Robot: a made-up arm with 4 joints.
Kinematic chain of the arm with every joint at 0, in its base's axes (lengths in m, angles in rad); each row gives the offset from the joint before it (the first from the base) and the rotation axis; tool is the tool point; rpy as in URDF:
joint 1: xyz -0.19 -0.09 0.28 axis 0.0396 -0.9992 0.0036
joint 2: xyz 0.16 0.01 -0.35 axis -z
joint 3: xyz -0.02 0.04 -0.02 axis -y
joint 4: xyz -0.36 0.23 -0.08 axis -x
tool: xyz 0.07 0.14 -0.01 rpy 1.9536 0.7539 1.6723
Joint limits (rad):
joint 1: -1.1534..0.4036
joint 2: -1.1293..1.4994
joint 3: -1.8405..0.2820
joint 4: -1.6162..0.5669
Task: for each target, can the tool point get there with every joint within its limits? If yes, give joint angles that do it. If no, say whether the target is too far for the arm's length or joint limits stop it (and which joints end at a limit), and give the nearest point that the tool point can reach.
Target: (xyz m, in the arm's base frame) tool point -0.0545 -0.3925 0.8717
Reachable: no: joint limits stop it (at a limit: joint 1, joint 2, joint 4) | nearest point -0.4009 -0.1144 0.4950 | short by 0.582 m
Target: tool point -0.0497 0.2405 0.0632
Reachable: yes | joints -0.6491 0.4496 -1.2360 -1.2231
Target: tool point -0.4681 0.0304 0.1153
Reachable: yes | joints 0.0295 -0.8278 -0.9211 -0.4443
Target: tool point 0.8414 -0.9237 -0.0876
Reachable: no: too far | nearest point 0.2983 -0.1509 0.0998 | short by 0.963 m
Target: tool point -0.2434 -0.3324 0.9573
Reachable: no: joint limits stop it (at a limit: joint 1, joint 2, joint 4) | nearest point -0.4278 -0.1406 0.4972 | short by 0.532 m
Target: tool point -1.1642 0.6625 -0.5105
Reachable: no: too far | nearest point -0.6558 0.3435 -0.2062 | short by 0.673 m
